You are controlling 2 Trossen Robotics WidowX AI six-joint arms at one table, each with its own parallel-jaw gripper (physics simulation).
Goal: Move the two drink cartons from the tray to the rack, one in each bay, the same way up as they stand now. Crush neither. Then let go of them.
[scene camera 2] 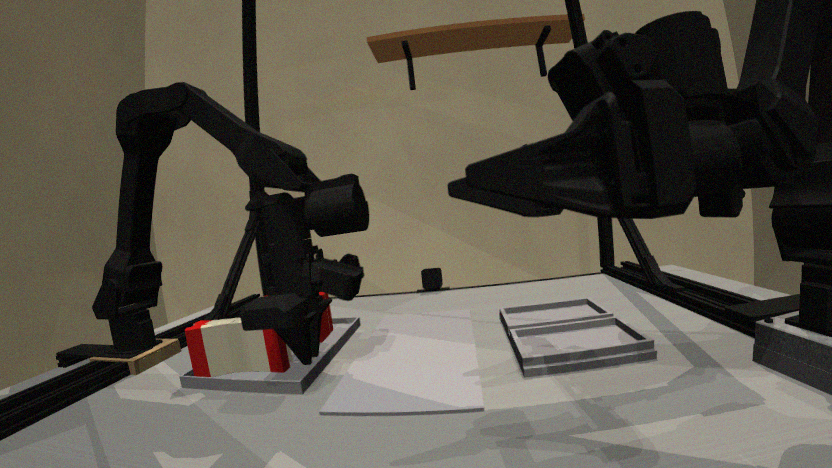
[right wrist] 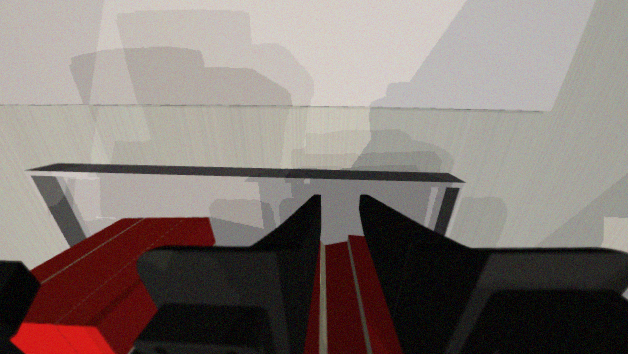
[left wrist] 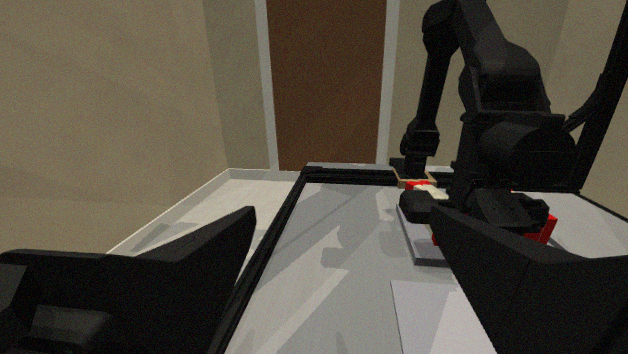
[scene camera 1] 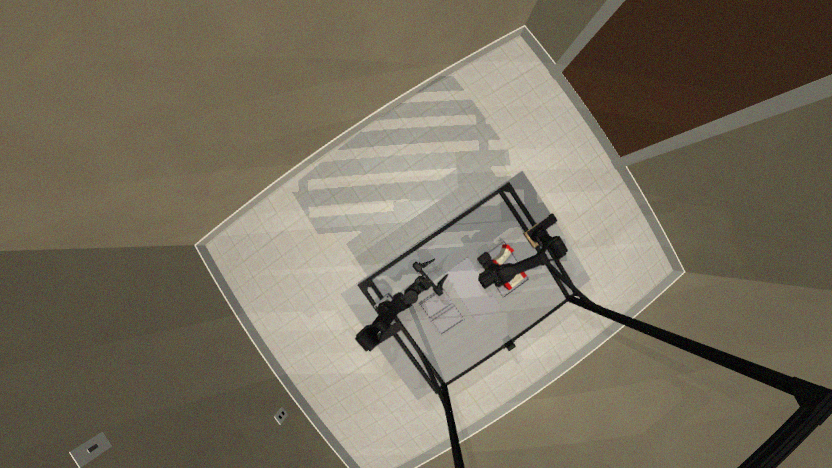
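Pale mat: (scene camera 1: 481, 303) and (scene camera 2: 422, 327) are the same spot on it.
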